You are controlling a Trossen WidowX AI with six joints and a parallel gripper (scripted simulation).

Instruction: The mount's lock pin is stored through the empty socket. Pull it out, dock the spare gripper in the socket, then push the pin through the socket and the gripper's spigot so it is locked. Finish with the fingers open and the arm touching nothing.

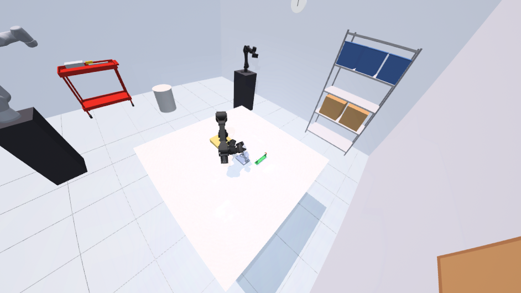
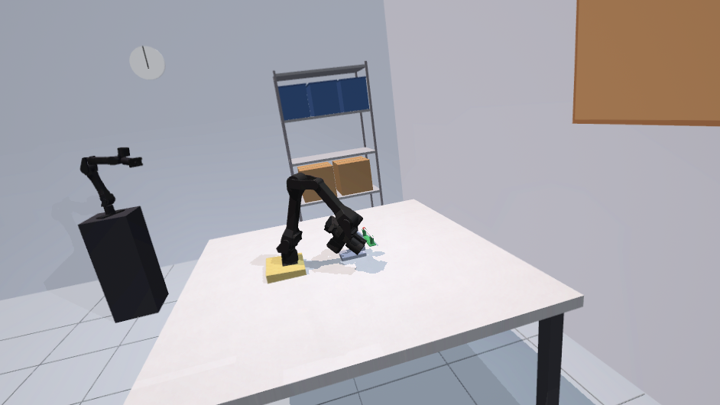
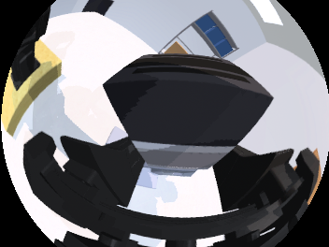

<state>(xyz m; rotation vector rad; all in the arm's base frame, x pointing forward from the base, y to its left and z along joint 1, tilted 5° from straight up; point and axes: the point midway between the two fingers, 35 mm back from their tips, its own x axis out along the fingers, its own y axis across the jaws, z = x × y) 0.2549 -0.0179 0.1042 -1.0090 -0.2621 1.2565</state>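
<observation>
Right now the grey mount is 60 mm below my gripper tip, 20 mm ahead of it and 10 mm to the right of it. From my gripper tip the other things lie so: green cradle 120 mm ahead, 100 mm to the left, 90 mm below; then spare gripper 10 mm to the right, 10 mm behind, 10 mm above.
</observation>
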